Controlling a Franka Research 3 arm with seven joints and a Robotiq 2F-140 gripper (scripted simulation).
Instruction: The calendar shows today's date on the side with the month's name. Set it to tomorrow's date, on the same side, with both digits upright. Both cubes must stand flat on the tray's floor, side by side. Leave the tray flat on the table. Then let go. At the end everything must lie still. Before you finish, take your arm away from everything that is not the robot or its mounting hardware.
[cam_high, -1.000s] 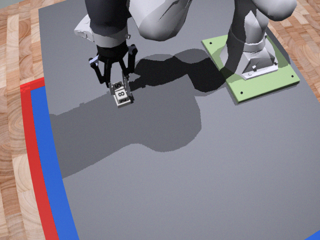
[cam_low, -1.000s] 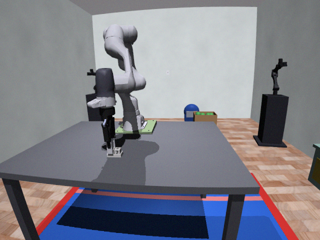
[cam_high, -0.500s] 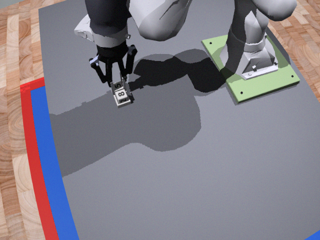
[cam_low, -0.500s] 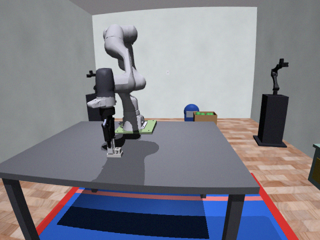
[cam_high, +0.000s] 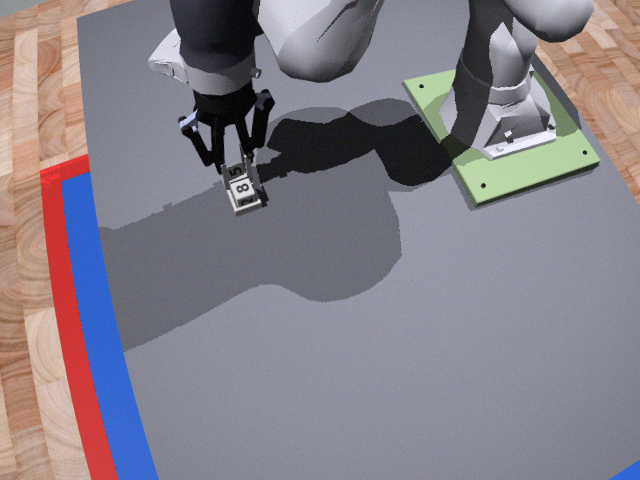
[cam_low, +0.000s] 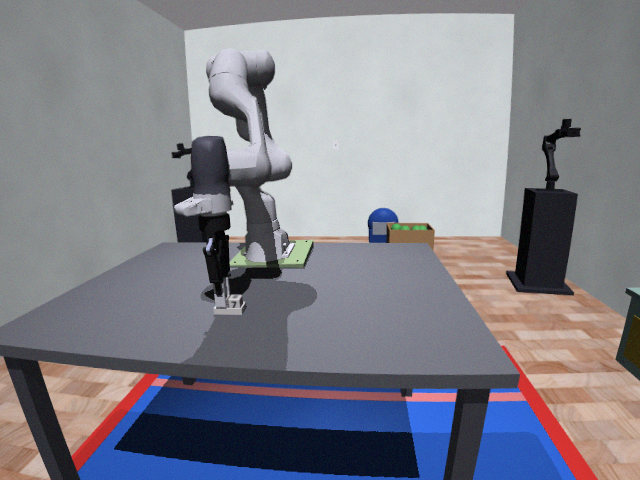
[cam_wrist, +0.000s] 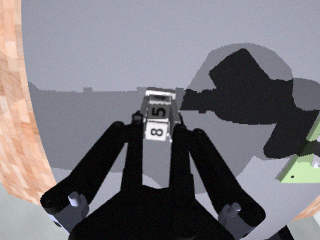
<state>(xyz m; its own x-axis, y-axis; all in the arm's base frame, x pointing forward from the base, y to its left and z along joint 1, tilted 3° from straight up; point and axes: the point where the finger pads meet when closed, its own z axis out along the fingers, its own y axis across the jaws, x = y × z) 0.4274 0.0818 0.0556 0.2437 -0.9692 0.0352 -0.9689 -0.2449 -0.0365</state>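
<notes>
My hand is 10 mm past the tray, 20 mm to the right of it and 40 mm above it.
</notes>
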